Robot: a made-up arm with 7 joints.
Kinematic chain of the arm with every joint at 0, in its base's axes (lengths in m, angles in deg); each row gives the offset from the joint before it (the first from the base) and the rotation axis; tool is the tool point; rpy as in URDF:
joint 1: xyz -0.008 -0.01 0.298 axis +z
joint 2: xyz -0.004 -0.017 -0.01 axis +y
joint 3: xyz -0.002 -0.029 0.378 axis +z
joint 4: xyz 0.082 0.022 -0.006 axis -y
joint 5: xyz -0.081 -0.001 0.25 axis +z
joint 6: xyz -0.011 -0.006 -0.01 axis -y
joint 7: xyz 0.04 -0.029 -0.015 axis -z
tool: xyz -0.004 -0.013 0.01 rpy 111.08 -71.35 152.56
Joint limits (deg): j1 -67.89..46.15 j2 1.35..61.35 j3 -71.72..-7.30 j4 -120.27..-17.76 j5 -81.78..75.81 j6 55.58..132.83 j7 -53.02..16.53
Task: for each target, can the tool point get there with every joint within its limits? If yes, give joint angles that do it. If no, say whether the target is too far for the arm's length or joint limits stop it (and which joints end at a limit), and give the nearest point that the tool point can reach.
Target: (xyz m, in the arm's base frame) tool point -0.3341 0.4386 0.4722
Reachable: no: joint limits stop it (at a limit: joint 1, joint 2, joint 3, joint 4, joint 5, joint 6, joint 7) | nearest point 0.2691 0.1923 0.5397 | short by 0.655 m
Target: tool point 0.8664 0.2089 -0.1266
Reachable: no: too far | nearest point 0.5658 0.1336 0.1755 | short by 0.433 m
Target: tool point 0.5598 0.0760 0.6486
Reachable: yes | joints 36.35 40.66 -49.66 -59.57 -6.83 111.12 -24.66
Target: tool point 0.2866 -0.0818 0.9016
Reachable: yes | joints 4.35 10.02 -14.00 -44.87 -65.24 76.02 -11.17
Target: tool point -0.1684 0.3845 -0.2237
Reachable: no: joint limits stop it (at a limit: joint 1, joint 2, joint 3, joint 4, joint 5, joint 6, joint 7) | nearest point 0.3017 0.2262 0.1177 | short by 0.602 m
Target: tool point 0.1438 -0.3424 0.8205
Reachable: yes | joints -36.01 6.97 -24.58 -56.00 56.82 96.54 -21.89
